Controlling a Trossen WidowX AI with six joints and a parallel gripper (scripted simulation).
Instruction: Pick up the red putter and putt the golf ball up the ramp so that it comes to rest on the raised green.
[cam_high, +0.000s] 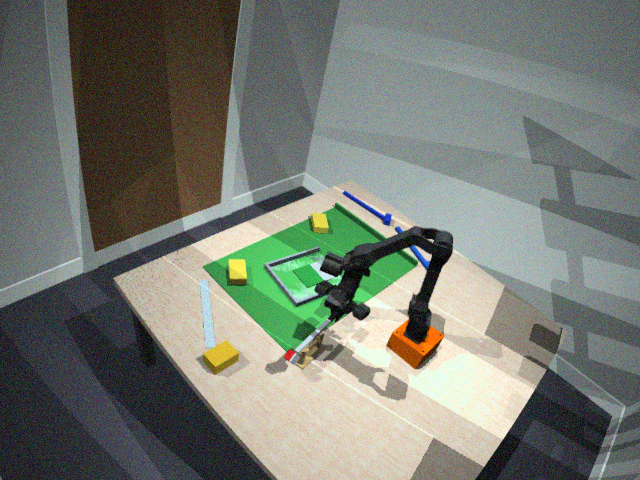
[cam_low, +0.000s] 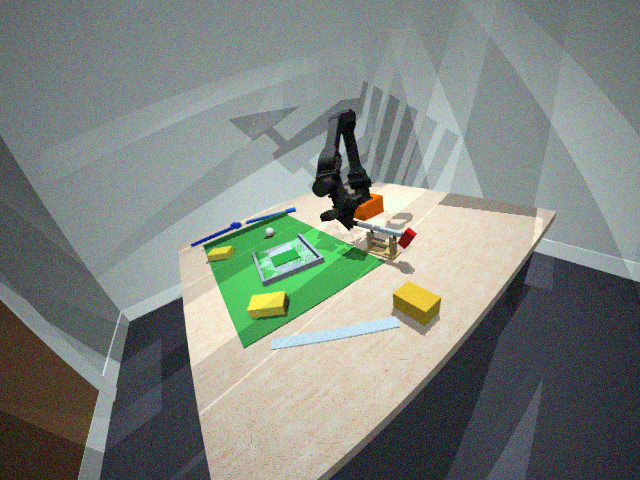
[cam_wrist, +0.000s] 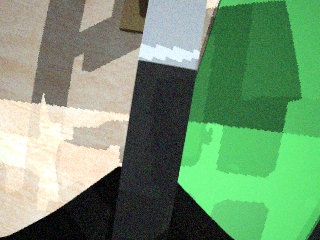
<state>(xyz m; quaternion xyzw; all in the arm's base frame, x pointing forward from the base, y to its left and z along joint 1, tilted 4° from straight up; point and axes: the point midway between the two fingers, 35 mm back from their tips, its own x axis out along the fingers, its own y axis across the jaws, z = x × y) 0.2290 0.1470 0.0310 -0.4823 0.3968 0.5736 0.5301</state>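
My gripper tip is 110 mm to the right of the red putter, 30 mm below it and 20 mm past it. Round my gripper tip: wooden putter stand: 130 mm to the left, 30 mm below, 20 mm behind; pale blue bar: 320 mm ahead, 280 mm to the left, 60 mm below; white golf ball: 370 mm to the right, 180 mm ahead, 40 mm below.
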